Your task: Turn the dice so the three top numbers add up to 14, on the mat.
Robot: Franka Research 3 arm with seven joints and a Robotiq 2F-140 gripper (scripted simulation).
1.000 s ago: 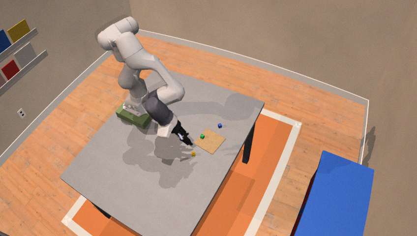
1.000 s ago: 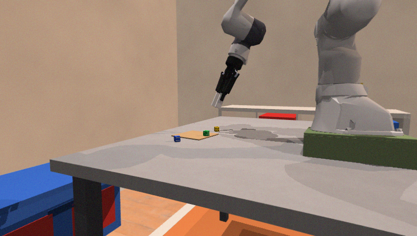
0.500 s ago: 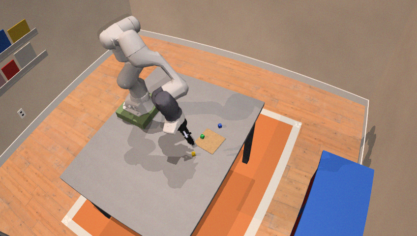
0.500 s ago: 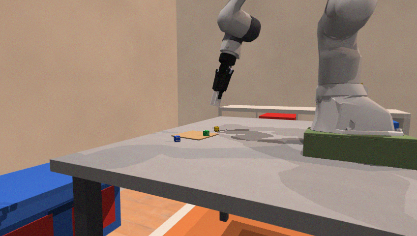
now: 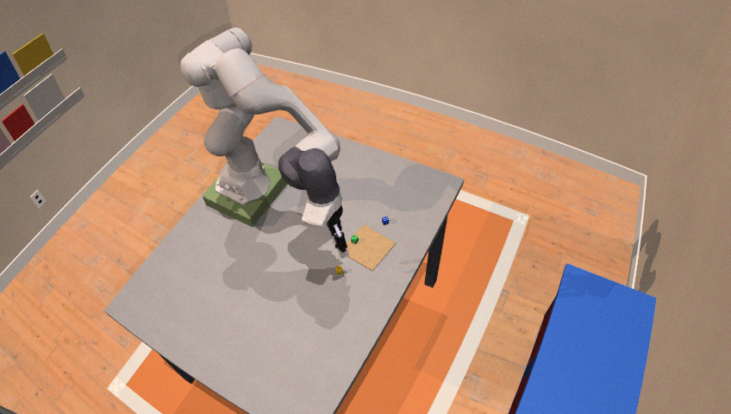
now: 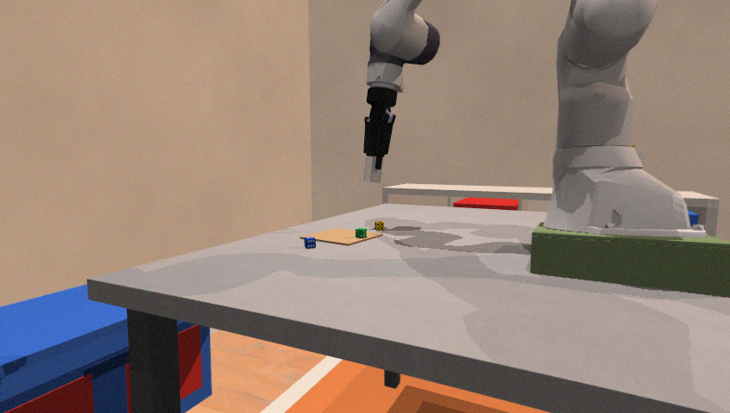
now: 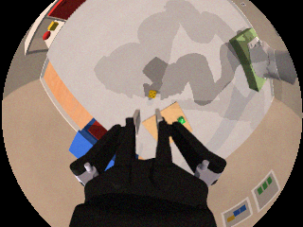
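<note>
The yellow die is 15 cm below my hand and 2 cm behind it. From my hand the other things lie so: tan mat: 15 cm below, 12 cm to the left, 4 cm ahead; blue die: 25 cm to the left, 15 cm below, 7 cm ahead; green die: 14 cm below, 13 cm to the left, 1 cm behind.
</note>
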